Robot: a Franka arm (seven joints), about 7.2 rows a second.
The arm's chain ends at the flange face. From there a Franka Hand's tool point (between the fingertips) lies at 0.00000 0.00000 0.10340 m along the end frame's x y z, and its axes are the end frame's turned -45 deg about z.
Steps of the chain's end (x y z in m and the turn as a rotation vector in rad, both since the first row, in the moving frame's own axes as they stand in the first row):
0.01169, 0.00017, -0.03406, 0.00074, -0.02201, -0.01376
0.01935, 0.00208, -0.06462, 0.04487, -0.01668, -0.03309
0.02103, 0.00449, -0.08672, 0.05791, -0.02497, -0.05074
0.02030, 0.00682, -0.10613, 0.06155, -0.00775, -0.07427
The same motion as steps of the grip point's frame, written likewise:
0.00658, 0.00673, -0.03409, 0.01609, -0.01504, -0.01376
0.01420, 0.01062, -0.06474, 0.04352, 0.01993, -0.03309
0.01395, 0.01193, -0.08693, 0.05861, 0.02329, -0.05074
0.01327, 0.01397, -0.10633, 0.04900, 0.03804, -0.07427

